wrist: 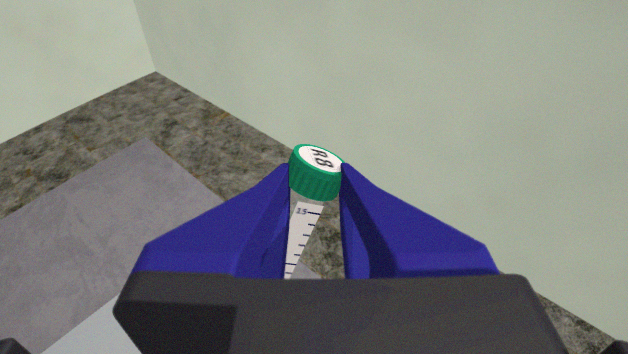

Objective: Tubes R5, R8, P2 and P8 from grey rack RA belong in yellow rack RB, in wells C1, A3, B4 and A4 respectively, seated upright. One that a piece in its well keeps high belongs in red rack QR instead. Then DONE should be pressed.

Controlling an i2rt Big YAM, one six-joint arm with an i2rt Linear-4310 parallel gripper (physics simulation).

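Places are measured from the arm's base along level axes (x ahead, y left, z up), in metres.
Pixels of known places: gripper, fingertip midpoint: (314, 176).
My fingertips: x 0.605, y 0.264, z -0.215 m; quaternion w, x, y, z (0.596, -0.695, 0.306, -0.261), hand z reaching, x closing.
Note:
Behind a point stands the place of what it marks.
Tube R8 (315, 172) {x 0.598, y 0.258, z -0.205 m} has a green ribbed cap with a white top marked R8, and a clear body with a white graduated strip marked 15. My gripper (314, 176) {x 0.605, y 0.264, z -0.216 m} has blue fingers and is shut on tube R8 at its cap. The tube's body runs down and slightly left between the fingers, and its lower end is hidden behind the dark gripper body. Grey rack RA, yellow rack RB, red rack QR, the DONE button and tubes R5, P2 and P8 do not show in the wrist view.
A brown-grey mottled surface (165, 117) comes to a corner at the upper left. A grey-purple flat area (115, 200) {x 0.553, y 0.595, z -0.447 m} lies on it at the left, with a paler light-grey piece (100, 330) {x 0.463, y 0.430, z -0.444 m} at the lower left. Pale green walls (450, 100) rise behind.

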